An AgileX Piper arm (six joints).
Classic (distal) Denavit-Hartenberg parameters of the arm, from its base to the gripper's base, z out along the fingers. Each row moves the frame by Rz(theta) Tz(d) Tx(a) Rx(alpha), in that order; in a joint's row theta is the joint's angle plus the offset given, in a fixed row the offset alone. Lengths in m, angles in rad.
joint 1: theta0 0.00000, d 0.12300, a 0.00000, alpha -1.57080
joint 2: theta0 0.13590, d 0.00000, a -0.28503, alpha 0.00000
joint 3: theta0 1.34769, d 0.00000, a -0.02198, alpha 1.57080
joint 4: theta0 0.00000, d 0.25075, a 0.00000, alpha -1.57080
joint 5: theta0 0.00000, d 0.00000, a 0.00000, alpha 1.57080
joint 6: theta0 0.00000, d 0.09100, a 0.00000, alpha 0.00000
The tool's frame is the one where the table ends.
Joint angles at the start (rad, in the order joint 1, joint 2, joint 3, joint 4, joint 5, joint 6):
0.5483, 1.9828, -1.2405, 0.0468, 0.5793, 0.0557
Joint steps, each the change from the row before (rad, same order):
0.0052, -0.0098, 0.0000, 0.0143, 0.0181, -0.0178
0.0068, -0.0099, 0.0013, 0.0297, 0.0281, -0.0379
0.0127, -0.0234, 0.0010, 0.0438, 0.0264, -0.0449
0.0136, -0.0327, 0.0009, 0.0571, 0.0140, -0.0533
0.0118, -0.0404, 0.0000, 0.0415, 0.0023, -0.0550
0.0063, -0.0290, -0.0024, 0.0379, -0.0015, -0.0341
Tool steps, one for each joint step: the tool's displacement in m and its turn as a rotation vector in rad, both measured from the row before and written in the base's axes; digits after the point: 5 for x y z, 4 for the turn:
-0.00299, 0.00147, 0.00332, 0.0012, 0.0098, 0.0141
-0.00478, 0.00214, 0.00282, 0.0018, 0.0220, 0.0267
-0.00669, 0.00459, 0.00826, 0.0195, 0.0134, 0.0321
-0.00685, 0.00567, 0.01231, 0.0393, -0.0021, 0.0337
-0.00575, 0.00432, 0.01568, 0.0390, -0.0284, 0.0413
-0.00356, 0.00292, 0.01209, 0.0378, -0.0203, 0.0181

